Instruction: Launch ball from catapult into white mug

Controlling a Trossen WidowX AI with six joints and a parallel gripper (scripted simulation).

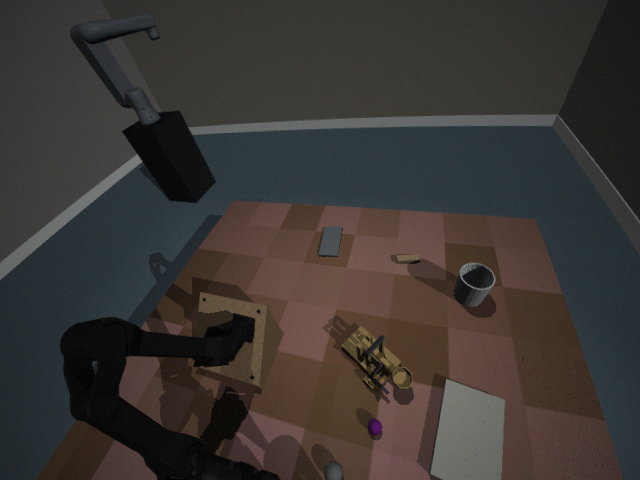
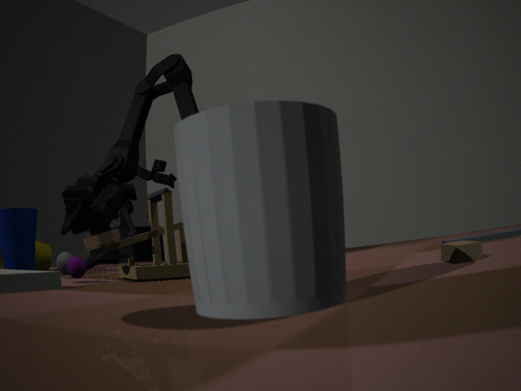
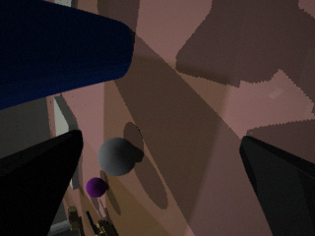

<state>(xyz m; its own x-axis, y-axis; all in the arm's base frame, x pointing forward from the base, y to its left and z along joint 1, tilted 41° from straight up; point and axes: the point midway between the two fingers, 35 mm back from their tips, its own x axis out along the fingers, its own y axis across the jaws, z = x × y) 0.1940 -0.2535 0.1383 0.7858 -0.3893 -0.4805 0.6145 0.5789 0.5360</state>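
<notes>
The grey ball is 8 cm ahead of my gripper tip, 7 cm to the left of it and 2 cm below it. The rest, counted from my gripper tip: purple ball: 17 cm to the left, 14 cm ahead, 2 cm below; blue cup: 12 cm ahead, 3 cm to the right, 1 cm below; wooden catapult: 30 cm to the left, 13 cm ahead, 1 cm above.
</notes>
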